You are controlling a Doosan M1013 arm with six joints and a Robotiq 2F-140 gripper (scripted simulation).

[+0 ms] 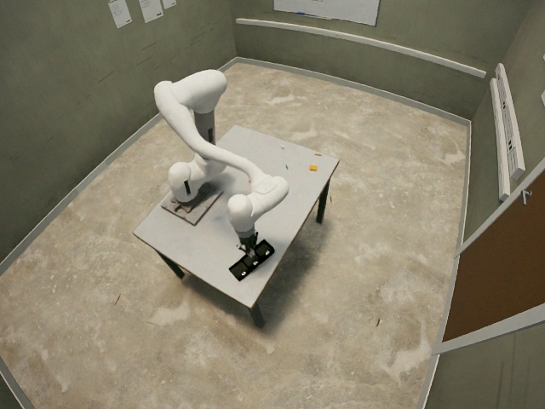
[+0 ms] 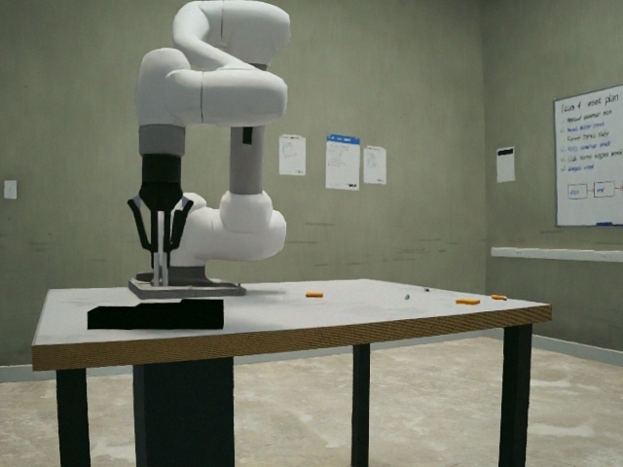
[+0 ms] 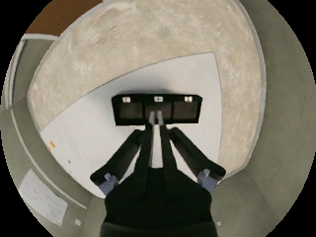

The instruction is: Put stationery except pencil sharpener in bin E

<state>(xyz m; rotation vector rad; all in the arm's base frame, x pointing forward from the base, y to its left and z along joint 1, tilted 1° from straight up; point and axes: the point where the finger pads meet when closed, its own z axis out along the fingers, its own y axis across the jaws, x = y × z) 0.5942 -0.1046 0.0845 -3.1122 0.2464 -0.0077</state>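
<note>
Right now the black bin is 9 cm below my hand and 1 cm to the right of it. Also, from my hand: green piece (68 cm to the left, 22 cm behind, 10 cm below); orange object (77 cm to the left, 10 cm below, 7 cm behind).
</note>
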